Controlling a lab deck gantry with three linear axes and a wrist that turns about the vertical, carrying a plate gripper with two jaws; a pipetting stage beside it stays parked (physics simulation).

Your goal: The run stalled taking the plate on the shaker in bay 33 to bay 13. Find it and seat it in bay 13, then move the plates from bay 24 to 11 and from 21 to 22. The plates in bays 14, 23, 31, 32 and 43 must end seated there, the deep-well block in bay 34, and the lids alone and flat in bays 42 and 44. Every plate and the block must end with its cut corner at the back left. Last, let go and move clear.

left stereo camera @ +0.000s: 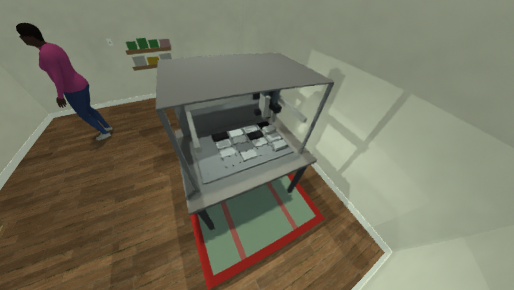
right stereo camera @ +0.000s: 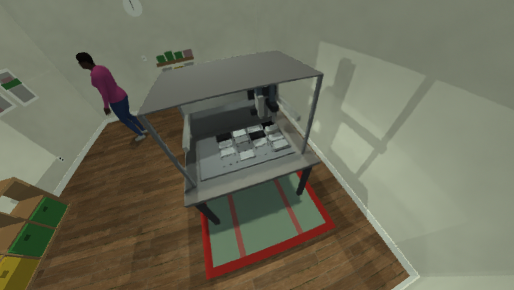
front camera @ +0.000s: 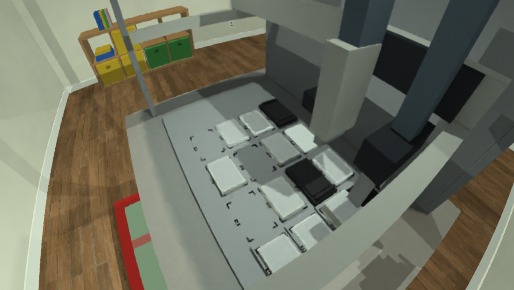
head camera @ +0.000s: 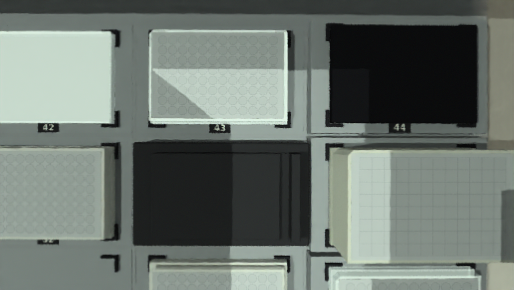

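Where they show: gripper, fingertip midpoint: (left stereo camera: 270,120) (right stereo camera: 271,119) (front camera: 364,192); robot's base, link origin: (left stereo camera: 226,167) (right stereo camera: 223,166) (front camera: 190,138).
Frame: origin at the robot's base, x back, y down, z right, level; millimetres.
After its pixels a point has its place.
My gripper (front camera: 364,199) @(x -556, y -160, z -257 mm) hangs raised at the right in the front view; it looks open, no plate hangs from it, and its far jaw is partly hidden. The pale deep-well block (head camera: 425,205) @(x -551, y -56, z -258 mm) (front camera: 337,206) @(x -523, y -56, z -240 mm) stands in bay 34, its cut corner seemingly at the back left. The black shaker (head camera: 200,195) @(x -379, y -24, z -258 mm) (front camera: 309,179) @(x -396, y -24, z -250 mm) in bay 33 bears no plate. Bay 13 (front camera: 251,215) @(x -394, y 0, z -43 mm) and bay 22 (front camera: 254,162) @(x -231, y 0, z -150 mm) hold no plate. A plate (front camera: 226,174) @(x -237, y -14, z -44 mm) sits in bay 12, one (front camera: 231,133) @(x -77, y -14, z -142 mm) in bay 21, and one (head camera: 407,281) @(x -555, y -29, z -187 mm) (front camera: 311,231) @(x -532, y -29, z -146 mm) in bay 24. Bay 11 (front camera: 207,144) @(x -67, y 0, z -45 mm) holds none.
Plates stand in bay 14 (front camera: 280,254) @(x -537, y -29, z -43 mm), bay 23 (front camera: 282,197) @(x -398, y -14, z -147 mm), bay 31 (front camera: 256,122) @(x -74, y -14, z -254 mm), bay 32 (front camera: 280,148) @(x -236, y -14, z -254 mm) and bay 43 (head camera: 220,80) @(x -394, y -14, z -359 mm). A white lid (head camera: 55,75) @(x -241, y -8, z -365 mm) lies in bay 42, a flat black piece (head camera: 420,75) @(x -569, y -22, z -363 mm) in bay 44. A black device (front camera: 277,112) @(x -74, y -24, z -354 mm) is at the back left.
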